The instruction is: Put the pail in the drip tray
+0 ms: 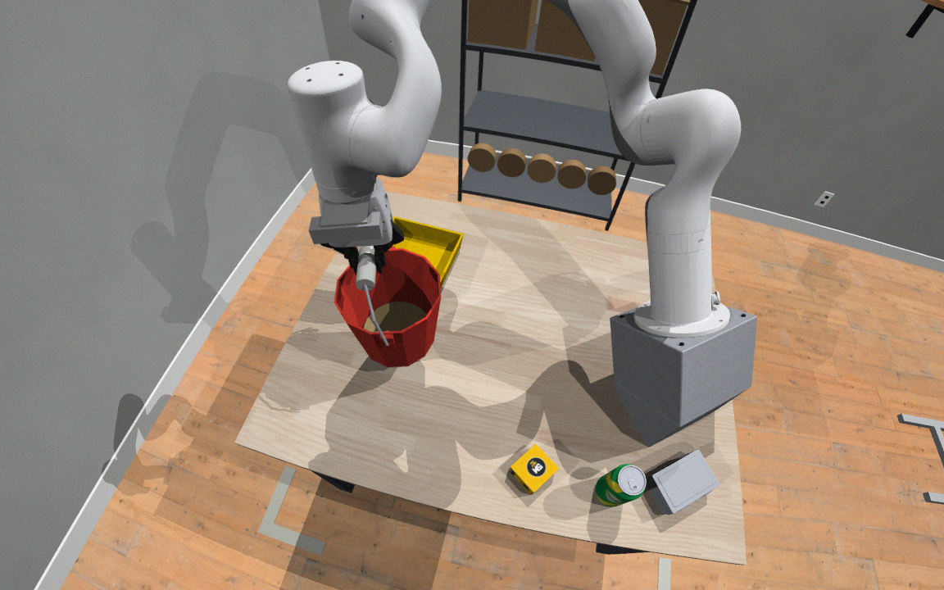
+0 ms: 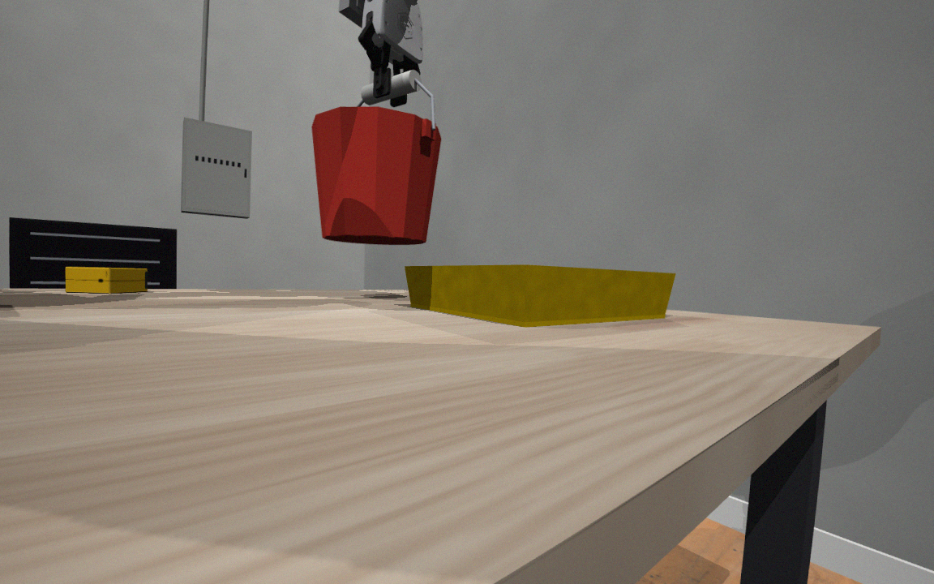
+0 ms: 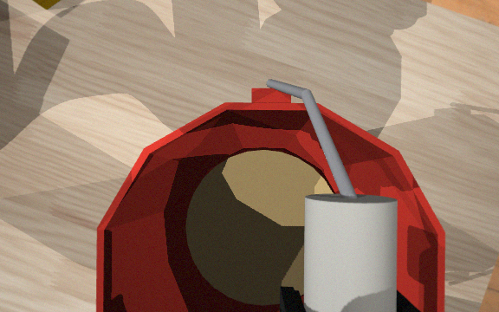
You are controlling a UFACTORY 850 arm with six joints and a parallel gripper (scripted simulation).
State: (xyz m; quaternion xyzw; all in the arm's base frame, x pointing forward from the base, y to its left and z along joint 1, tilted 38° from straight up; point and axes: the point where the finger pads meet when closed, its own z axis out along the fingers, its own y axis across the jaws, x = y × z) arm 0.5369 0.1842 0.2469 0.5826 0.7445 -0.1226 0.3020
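Now: hand 10 cm above the red pail and 2 cm past it. Round my hand: yellow drip tray: 32 cm below, 29 cm to the right, 1 cm behind; wire handle: 3 cm below, 1 cm behind; grey box: 64 cm behind, 31 cm below, 28 cm to the left.
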